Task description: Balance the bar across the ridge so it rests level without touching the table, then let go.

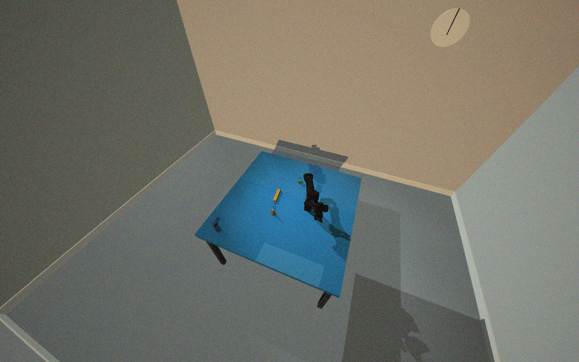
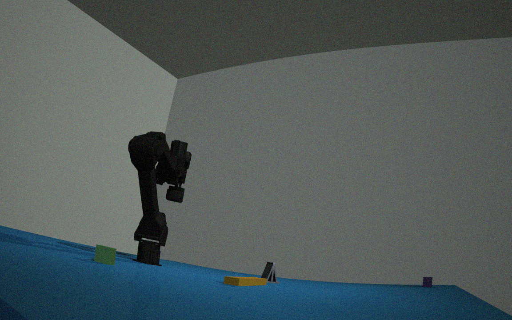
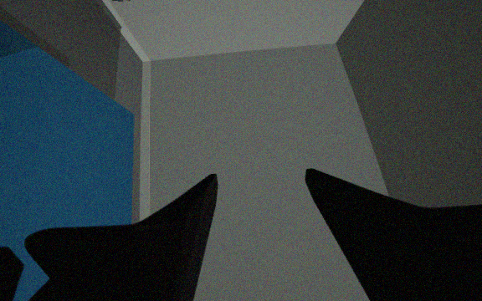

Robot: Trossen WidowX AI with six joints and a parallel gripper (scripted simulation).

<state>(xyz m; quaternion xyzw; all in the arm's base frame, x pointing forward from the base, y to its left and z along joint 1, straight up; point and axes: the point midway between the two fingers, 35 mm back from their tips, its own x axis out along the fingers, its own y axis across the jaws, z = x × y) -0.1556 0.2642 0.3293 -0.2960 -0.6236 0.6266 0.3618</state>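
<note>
Right now the yellow bar is 53 cm ahead of my gripper tip, 33 cm to the right of it and 32 cm below it. From my gripper tip the other things lie so: green cube 60 cm to the right, 37 cm ahead, 32 cm below; purple cube 92 cm ahead, 32 cm below, 21 cm to the left.
</note>
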